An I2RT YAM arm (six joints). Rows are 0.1 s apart.
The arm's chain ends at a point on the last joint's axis. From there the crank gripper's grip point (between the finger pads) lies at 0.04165 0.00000 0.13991 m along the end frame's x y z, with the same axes.
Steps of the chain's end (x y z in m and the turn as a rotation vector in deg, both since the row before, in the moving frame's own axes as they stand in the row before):
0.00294, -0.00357, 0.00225, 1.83, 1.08, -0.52
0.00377, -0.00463, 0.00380, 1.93, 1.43, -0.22
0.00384, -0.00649, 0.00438, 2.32, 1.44, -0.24
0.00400, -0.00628, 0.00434, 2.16, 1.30, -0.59
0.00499, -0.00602, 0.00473, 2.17, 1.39, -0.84
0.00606, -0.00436, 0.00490, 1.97, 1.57, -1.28
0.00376, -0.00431, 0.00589, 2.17, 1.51, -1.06
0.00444, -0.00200, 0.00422, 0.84, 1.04, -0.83
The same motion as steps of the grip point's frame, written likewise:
0.00555, -0.00841, 0.00136, 1.83, 1.08, -0.52
0.00724, -0.00949, 0.00264, 1.93, 1.43, -0.22
0.00733, -0.01231, 0.00317, 2.32, 1.44, -0.24
0.00713, -0.01198, 0.00325, 2.16, 1.30, -0.59
0.00833, -0.01193, 0.00357, 2.17, 1.39, -0.84
0.00981, -0.01012, 0.00361, 1.97, 1.57, -1.28
0.00738, -0.01039, 0.00463, 2.17, 1.51, -1.06
0.00695, -0.00467, 0.00342, 0.84, 1.04, -0.83

